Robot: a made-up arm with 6 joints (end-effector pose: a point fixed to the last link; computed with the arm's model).
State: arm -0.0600 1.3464 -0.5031 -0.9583 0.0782 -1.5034
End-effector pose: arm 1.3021 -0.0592 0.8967 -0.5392 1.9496 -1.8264
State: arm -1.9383 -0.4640 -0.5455 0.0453 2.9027 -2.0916
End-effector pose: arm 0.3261 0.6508 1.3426 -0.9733 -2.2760 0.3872
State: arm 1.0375 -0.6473 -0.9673 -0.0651 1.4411 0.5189
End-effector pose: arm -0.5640 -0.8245 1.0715 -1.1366 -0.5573 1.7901
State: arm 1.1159 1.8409 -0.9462 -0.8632 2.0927 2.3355
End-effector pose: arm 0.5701 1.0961 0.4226 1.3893 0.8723 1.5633
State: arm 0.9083 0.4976 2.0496 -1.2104 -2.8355 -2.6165
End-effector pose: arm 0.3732 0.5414 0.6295 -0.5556 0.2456 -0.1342
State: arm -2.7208 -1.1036 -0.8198 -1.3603 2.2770 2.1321
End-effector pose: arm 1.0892 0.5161 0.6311 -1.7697 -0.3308 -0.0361
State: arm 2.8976 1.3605 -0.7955 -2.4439 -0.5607 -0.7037
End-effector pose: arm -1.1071 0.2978 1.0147 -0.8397 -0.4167 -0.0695
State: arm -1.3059 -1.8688 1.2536 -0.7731 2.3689 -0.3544
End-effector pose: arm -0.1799 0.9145 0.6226 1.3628 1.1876 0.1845
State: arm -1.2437 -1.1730 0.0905 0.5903 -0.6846 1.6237
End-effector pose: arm -0.3516 1.1889 0.9159 -2.9711 0.2840 0.8149
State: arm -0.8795 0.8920 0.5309 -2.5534 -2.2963 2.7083
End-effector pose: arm 0.7547 -0.8552 0.8515 -0.6079 -1.4634 -1.9333
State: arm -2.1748 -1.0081 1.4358 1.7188 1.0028 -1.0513
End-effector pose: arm 0.3374 0.3125 1.3418 -0.1006 1.8069 -0.0721
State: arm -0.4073 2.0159 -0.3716 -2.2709 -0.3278 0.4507
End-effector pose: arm 1.2254 -0.5294 -0.1034 -1.2016 2.8045 -0.6509
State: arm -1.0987 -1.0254 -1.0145 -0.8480 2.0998 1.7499
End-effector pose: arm -0.5057 1.0347 0.6447 -1.1232 -0.7692 1.0098
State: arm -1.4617 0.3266 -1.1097 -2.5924 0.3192 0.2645
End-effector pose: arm -0.0482 0.1262 1.5721 1.1920 -0.2714 -2.3884
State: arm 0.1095 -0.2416 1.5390 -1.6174 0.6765 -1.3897
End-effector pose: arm 0.4555 -0.0010 1.2329 0.4418 -1.9103 1.8732
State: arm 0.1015 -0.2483 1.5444 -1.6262 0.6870 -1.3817
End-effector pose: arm 0.4496 -0.0059 1.2327 0.4171 -1.9134 1.8644
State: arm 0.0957 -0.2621 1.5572 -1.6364 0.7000 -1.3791
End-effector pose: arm 0.4383 -0.0104 1.2312 0.3916 -1.9090 1.8571
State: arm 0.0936 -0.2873 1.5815 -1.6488 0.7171 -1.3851
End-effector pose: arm 0.4182 -0.0142 1.2275 0.3645 -1.8935 1.8521
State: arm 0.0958 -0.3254 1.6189 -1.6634 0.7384 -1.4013
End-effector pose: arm 0.3884 -0.0175 1.2206 0.3367 -1.8651 1.8495
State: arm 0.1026 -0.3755 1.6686 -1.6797 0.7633 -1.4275
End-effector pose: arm 0.3502 -0.0203 1.2097 0.3094 -1.8248 1.8490
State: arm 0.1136 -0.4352 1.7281 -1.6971 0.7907 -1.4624
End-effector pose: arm 0.3058 -0.0231 1.1941 0.2836 -1.7747 1.8500
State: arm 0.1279 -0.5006 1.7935 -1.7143 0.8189 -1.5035
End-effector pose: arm 0.2587 -0.0263 1.1741 0.2608 -1.7188 1.8516
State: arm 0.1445 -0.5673 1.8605 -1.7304 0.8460 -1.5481
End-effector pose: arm 0.2127 -0.0300 1.1504 0.2421 -1.6605 1.8538
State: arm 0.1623 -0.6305 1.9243 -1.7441 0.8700 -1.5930
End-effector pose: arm 0.1711 -0.0342 1.1251 0.2289 -1.6040 1.8565
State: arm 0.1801 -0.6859 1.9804 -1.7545 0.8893 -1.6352
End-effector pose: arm 0.1364 -0.0384 1.1008 0.2218 -1.5529 1.8602
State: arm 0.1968 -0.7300 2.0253 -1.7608 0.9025 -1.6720
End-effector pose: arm 0.1104 -0.0419 1.0798 0.2215 -1.5101 1.8653
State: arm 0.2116 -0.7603 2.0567 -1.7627 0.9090 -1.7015
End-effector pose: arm 0.0935 -0.0442 1.0644 0.2280 -1.4774 1.8721
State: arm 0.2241 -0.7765 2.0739 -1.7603 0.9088 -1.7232
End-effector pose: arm 0.0853 -0.0450 1.0557 0.2407 -1.4551 1.8809
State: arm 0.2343 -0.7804 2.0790 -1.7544 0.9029 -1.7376
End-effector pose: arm 0.0842 -0.0443 1.0529 0.2584 -1.4420 1.8913
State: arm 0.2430 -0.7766 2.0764 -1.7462 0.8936 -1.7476
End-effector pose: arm 0.0874 -0.0425 1.0540 0.2793 -1.4346 1.9026
